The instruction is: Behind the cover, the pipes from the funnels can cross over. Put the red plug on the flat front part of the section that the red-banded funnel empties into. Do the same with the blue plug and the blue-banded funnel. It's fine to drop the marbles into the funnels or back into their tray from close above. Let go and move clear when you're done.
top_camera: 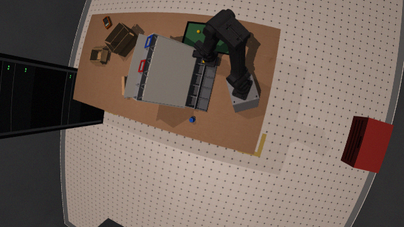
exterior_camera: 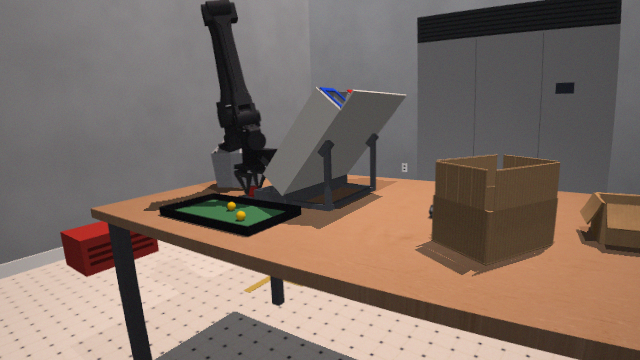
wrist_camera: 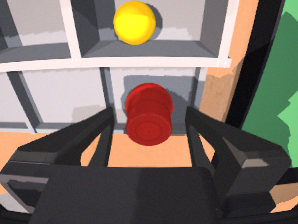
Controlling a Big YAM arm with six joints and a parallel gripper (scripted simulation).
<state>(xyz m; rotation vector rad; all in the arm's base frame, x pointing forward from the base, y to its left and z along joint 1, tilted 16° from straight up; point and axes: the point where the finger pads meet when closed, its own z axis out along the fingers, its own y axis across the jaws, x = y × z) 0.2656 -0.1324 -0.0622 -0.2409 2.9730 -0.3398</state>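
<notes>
The green tray lies 170 mm to the right of my hand, 100 mm ahead of it and 20 mm below it. Round my hand: cardboard box: 760 mm ahead, 40 mm to the left, 40 mm above; sloped grey cover: 180 mm to the left, 180 mm above, 170 mm ahead.
</notes>
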